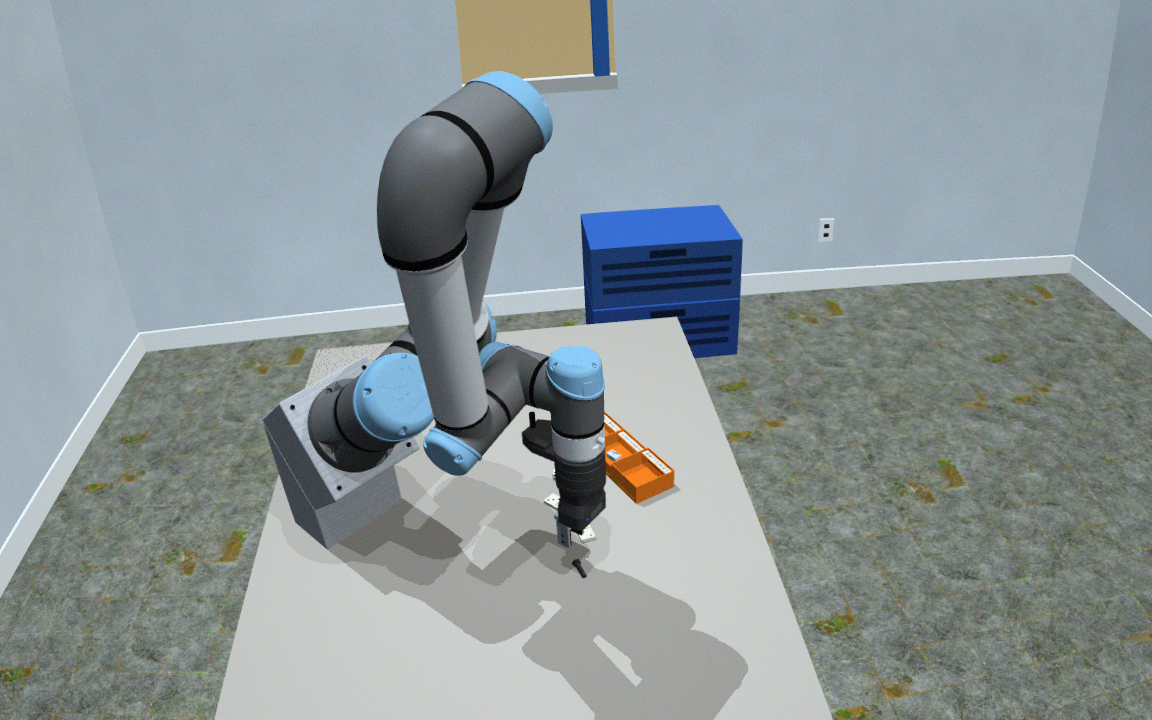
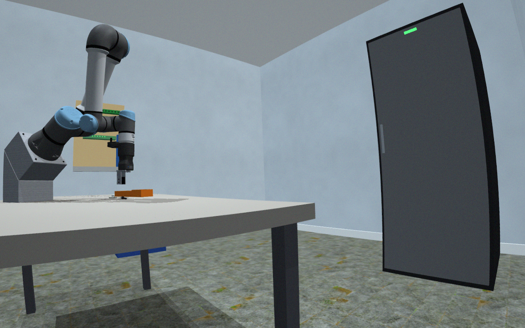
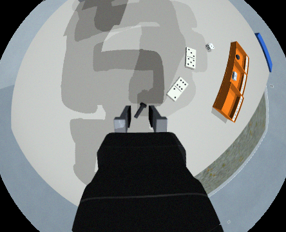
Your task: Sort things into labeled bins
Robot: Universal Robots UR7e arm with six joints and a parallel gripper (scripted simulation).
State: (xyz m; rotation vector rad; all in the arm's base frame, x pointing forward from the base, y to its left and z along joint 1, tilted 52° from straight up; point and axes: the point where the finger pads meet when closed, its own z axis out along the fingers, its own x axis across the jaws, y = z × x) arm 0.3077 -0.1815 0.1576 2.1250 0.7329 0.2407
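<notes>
My hand is 80 mm above the black bolt, 10 mm to the left of it and 10 mm short of it. The rest, counted from my hand: white die 230 mm to the left, 80 mm below, 80 mm ahead; black nut 300 mm to the left, 200 mm ahead, 80 mm below; grey piece 220 mm to the left, 200 mm ahead, 70 mm below.
</notes>
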